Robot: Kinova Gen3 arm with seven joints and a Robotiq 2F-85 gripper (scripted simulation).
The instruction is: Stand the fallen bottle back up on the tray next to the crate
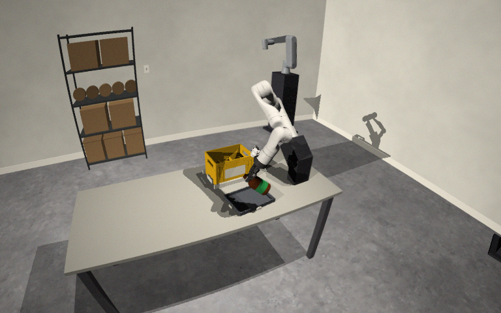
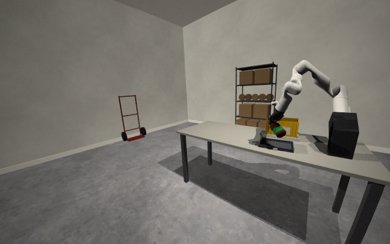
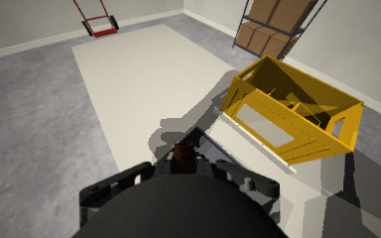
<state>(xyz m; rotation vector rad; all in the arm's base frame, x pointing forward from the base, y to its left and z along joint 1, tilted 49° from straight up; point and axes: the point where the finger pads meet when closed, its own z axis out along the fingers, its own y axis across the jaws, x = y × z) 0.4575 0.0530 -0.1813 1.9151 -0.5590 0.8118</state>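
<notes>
My gripper is now 30 mm to the right of the bottle, 30 mm past it and 30 mm above it. From my hand the other things lie so: yellow crate: 330 mm to the right, 120 mm below, 70 mm behind; tray: 190 mm below, 40 mm to the right, 40 mm behind.
</notes>
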